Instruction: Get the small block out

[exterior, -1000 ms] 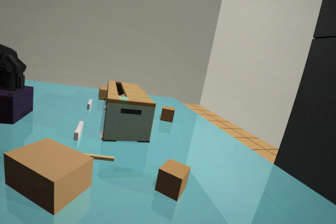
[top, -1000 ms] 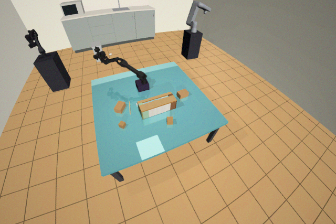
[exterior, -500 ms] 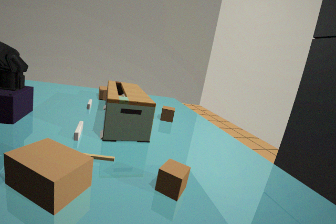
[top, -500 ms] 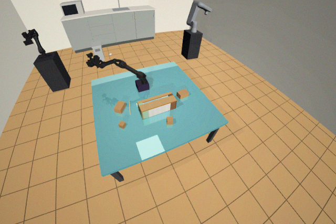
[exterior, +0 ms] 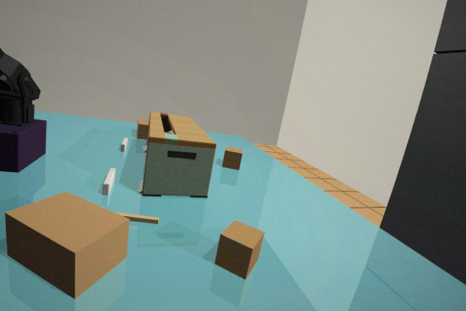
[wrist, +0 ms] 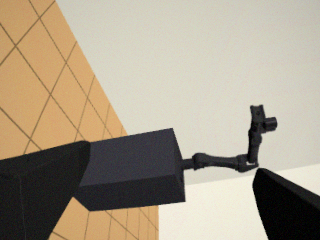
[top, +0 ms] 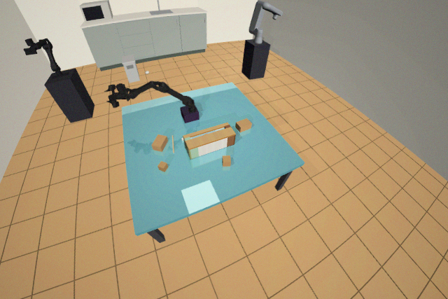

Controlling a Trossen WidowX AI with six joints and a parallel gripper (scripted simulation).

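The tan block lies 54 cm ahead of my gripper tip, 71 cm to the left of it and 22 cm below it. Also, from my gripper tip: clear-fronted box 53 cm ahead, 73 cm to the left, 24 cm below; then thin stick 44 cm ahead, 45 cm to the left, 30 cm below.
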